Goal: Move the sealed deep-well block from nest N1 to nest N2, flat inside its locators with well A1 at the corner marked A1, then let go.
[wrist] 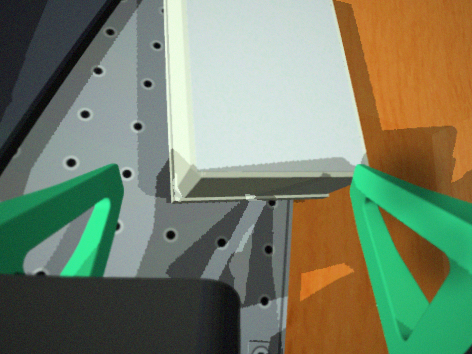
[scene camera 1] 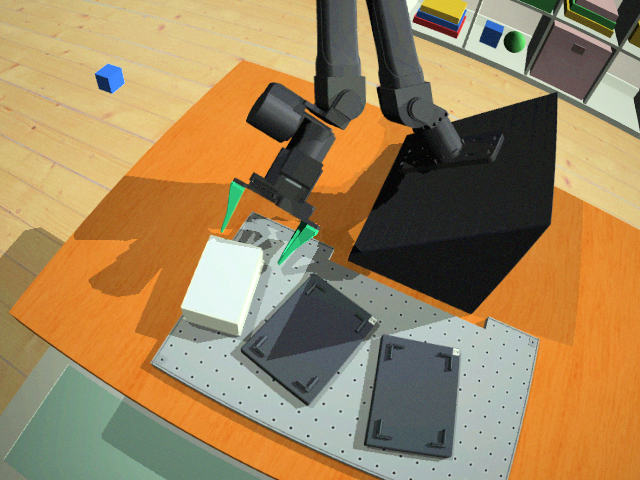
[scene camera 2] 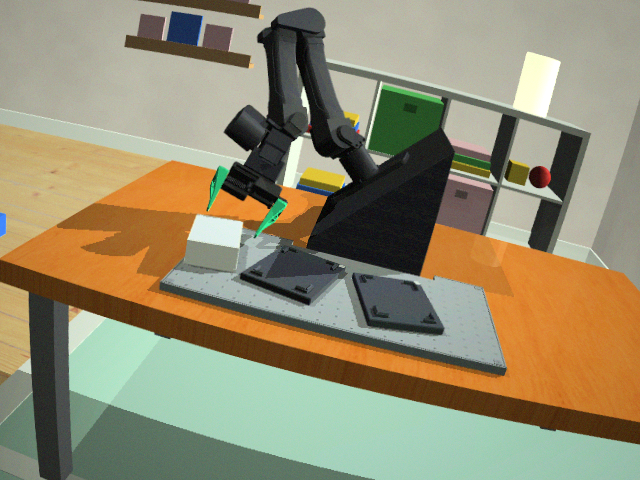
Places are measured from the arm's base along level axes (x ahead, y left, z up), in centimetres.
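Pixels of known places: gripper, fingertip midpoint: (wrist: 236,177) (scene camera 1: 250,248) (scene camera 2: 231,223); arm's base, link origin: (scene camera 1: 448,155) (scene camera 2: 369,180).
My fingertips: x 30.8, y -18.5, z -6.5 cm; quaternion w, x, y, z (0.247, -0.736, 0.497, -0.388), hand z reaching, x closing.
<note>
For each thing: its top centre in the pictures, then the offset to it from my fingertips. Level surfaces: height alone.
- white deep-well block, top centre: (wrist: 272,46) (scene camera 1: 223,276) (scene camera 2: 216,229) dx +6.4, dy -0.1, dz +0.7 cm
- perforated plate, top centre: (scene camera 1: 364,357) (scene camera 2: 343,285) dx +4.0, dy +22.4, dz -3.4 cm
- left dark nest, top centre: (scene camera 1: 311,333) (scene camera 2: 296,266) dx +5.6, dy +14.3, dz -1.7 cm
- right dark nest, top centre: (scene camera 1: 417,393) (scene camera 2: 397,295) dx +5.5, dy +31.4, dz -1.7 cm
- orange table, surface height: dz -4.8 cm
The white deep-well block (scene camera 1: 224,281) (scene camera 2: 212,245) (wrist: 270,90) sits at the left end of the perforated plate (scene camera 1: 206,356) (wrist: 100,140), outside both nests and partly past the plate's edge. The left dark nest (scene camera 1: 315,335) (scene camera 2: 294,273) is angled beside it; the right dark nest (scene camera 1: 413,397) (scene camera 2: 398,302) stands farther right. Both are empty, with corner locators and a small white corner mark. I cannot read which is N1 or N2, nor find well A1. My gripper (scene camera 1: 251,248) (scene camera 2: 232,223) (wrist: 236,177) is open and empty, above and behind the block's near end in the wrist view.
The black wedge-shaped arm mount (scene camera 1: 454,206) (scene camera 2: 392,217) stands on the orange table (scene camera 1: 180,118) (scene camera 2: 103,279) behind the nests. The table's front edge runs beyond the plate. A blue cube (scene camera 1: 109,78) lies on the floor, and shelves stand behind.
</note>
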